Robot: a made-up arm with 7 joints. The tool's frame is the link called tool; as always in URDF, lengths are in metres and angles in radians.
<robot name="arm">
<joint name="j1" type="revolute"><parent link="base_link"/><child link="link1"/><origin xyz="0.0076 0.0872 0.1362" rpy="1.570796 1.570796 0.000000"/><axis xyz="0 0 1"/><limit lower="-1.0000" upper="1.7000"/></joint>
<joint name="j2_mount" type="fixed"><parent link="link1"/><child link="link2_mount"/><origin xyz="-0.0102 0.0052 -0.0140" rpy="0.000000 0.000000 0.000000"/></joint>
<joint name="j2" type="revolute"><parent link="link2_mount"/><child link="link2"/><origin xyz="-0.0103 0.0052 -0.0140" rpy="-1.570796 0.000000 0.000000"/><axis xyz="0 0 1"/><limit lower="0.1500" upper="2.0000"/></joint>
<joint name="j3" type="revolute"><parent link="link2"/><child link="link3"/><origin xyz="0.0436 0.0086 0.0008" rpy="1.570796 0.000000 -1.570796"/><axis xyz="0 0 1"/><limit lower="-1.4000" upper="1.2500"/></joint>
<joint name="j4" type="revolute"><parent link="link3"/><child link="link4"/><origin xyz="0.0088 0.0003 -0.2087" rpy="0.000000 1.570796 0.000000"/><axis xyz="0 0 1"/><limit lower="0.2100" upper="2.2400"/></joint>
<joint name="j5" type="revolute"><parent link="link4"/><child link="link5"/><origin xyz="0.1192 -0.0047 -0.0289" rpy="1.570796 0.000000 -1.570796"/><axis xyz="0 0 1"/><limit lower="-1.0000" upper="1.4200"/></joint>
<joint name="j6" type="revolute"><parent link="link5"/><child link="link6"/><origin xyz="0.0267 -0.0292 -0.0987" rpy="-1.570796 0.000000 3.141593"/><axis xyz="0 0 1"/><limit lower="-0.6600" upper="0.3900"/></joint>
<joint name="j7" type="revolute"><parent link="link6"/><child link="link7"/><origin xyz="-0.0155 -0.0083 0.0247" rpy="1.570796 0.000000 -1.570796"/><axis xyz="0 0 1"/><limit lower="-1.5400" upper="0.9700"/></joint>
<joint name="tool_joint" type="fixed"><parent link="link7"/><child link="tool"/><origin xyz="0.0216 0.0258 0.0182" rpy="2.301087 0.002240 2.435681"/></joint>
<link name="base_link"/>
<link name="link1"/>
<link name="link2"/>
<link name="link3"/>
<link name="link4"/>
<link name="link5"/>
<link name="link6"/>
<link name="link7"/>
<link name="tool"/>
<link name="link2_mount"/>
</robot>
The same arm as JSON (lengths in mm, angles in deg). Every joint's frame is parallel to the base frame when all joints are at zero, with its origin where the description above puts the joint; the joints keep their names.
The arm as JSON. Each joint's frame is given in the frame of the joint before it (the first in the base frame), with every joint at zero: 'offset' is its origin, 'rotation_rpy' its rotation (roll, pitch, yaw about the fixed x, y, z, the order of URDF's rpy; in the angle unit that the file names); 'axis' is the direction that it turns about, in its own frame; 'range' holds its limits. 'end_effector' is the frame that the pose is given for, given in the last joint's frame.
{"length_unit": "mm", "angle_unit": "deg", "chain": [
  {"id": "j1", "offset": [7.6, 87.2, 136.2], "rotation_rpy": [0.0, 0.0, 0.0], "axis": "-y", "range": [-57.3, 97.4]},
  {"id": "j2", "offset": [10.4, 28.0, 20.5], "rotation_rpy": [0.0, 0.0, 0.0], "axis": "+x", "range": [8.59, 114.59]},
  {"id": "j3", "offset": [0.8, 8.6, -43.6], "rotation_rpy": [0.0, 0.0, 0.0], "axis": "+z", "range": [-80.21, 71.62]},
  {"id": "j4", "offset": [0.3, -8.8, -208.7], "rotation_rpy": [0.0, 0.0, 0.0], "axis": "-y", "range": [12.03, 128.34]},
  {"id": "j5", "offset": [-4.7, 28.9, -119.2], "rotation_rpy": [0.0, 0.0, 0.0], "axis": "+z", "range": [-57.3, 81.36]},
  {"id": "j6", "offset": [-26.7, 29.2, -98.7], "rotation_rpy": [0.0, 0.0, 0.0], "axis": "+y", "range": [-37.82, 22.35]},
  {"id": "j7", "offset": [-15.5, 24.7, 8.3], "rotation_rpy": [0.0, 0.0, 0.0], "axis": "-x", "range": [-88.24, 55.58]}
], "end_effector": {"offset": [-18.2, 25.8, 21.6], "rotation_rpy": [41.69, 49.55, 89.8]}}

